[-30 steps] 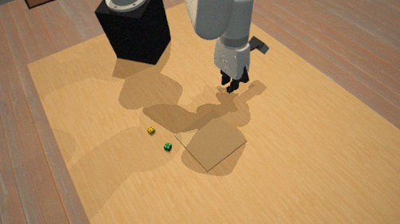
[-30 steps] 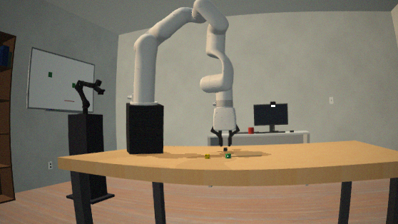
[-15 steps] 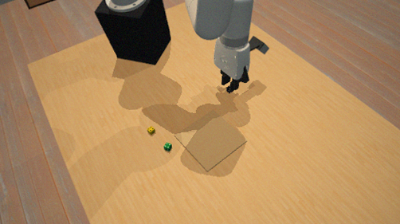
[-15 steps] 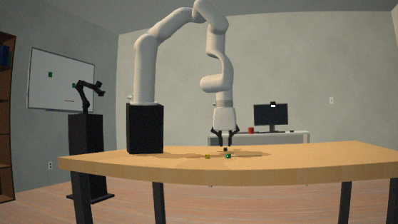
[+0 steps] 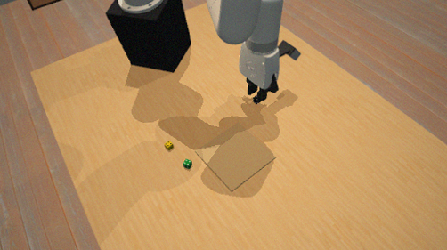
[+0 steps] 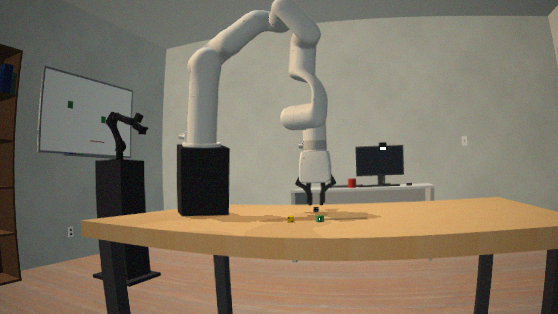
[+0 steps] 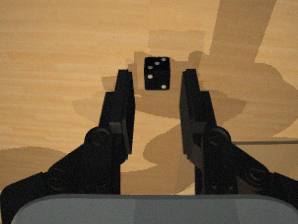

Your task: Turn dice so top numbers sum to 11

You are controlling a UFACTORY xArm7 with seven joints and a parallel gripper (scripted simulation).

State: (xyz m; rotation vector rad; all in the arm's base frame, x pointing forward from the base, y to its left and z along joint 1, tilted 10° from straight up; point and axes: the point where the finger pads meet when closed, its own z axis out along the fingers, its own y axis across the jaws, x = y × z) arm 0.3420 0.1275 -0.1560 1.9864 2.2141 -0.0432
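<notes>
The black die is 3 cm below my hand. From my hand the other things lie so: yellow die: 27 cm to the right, 3 cm below; then green die: 26 cm to the right, 7 cm ahead, 3 cm below; then tan mat: 15 cm to the right, 11 cm ahead, 4 cm below.
</notes>
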